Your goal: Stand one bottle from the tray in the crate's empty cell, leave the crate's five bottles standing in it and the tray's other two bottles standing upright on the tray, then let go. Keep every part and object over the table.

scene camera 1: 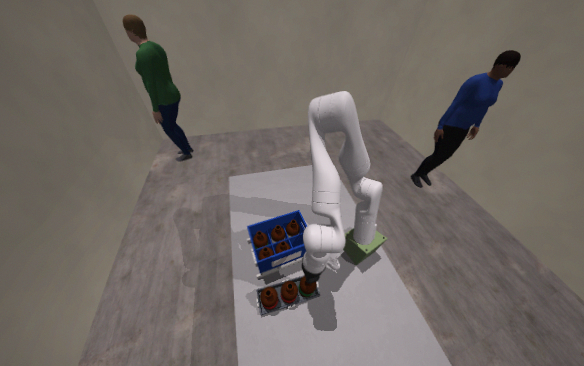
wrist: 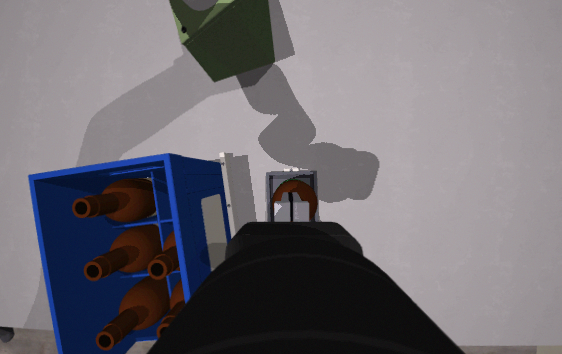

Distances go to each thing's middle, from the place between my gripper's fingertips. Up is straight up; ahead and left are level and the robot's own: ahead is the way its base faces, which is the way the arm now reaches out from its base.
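Labels:
I see the crate rail (wrist: 224, 157), and my hand is 160 mm above it, 70 mm short of it and 120 mm to the left of it.

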